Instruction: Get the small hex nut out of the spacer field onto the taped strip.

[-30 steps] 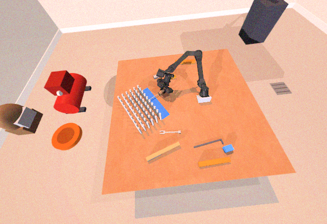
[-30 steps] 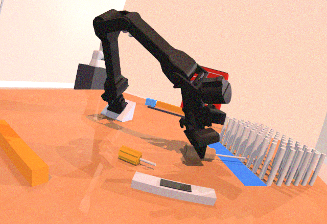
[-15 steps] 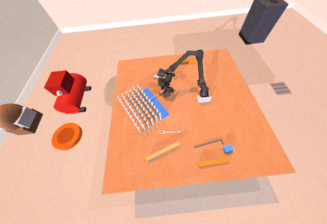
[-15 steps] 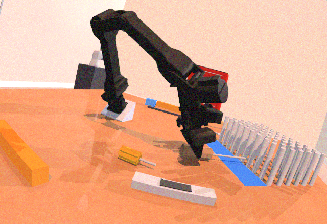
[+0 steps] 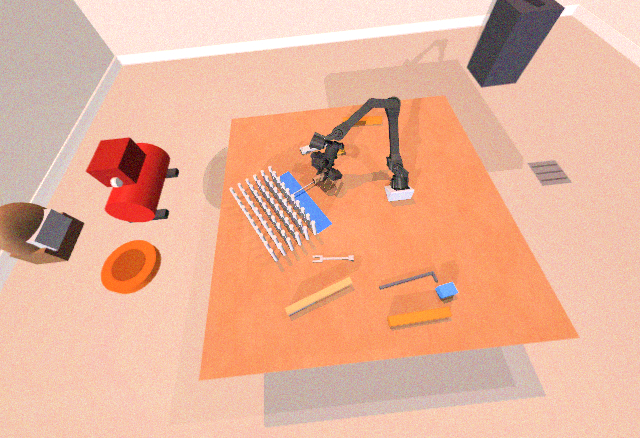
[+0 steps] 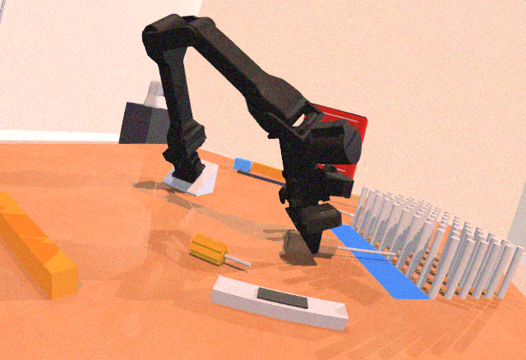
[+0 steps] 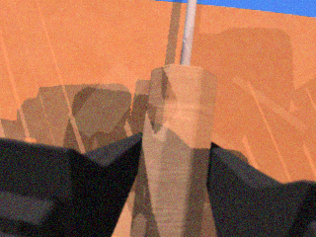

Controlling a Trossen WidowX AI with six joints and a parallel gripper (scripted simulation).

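The wooden-handled tool lies 90 mm ahead of my gripper tip and 50 mm to the left of it. The rest, counted from my gripper tip: hex nut 180 mm ahead, 100 mm to the left, 10 mm below; then blue taped strip 100 mm ahead, 100 mm to the left, 10 mm below; then yellow-handled screwdriver 110 mm behind, 160 mm to the right, 10 mm above.
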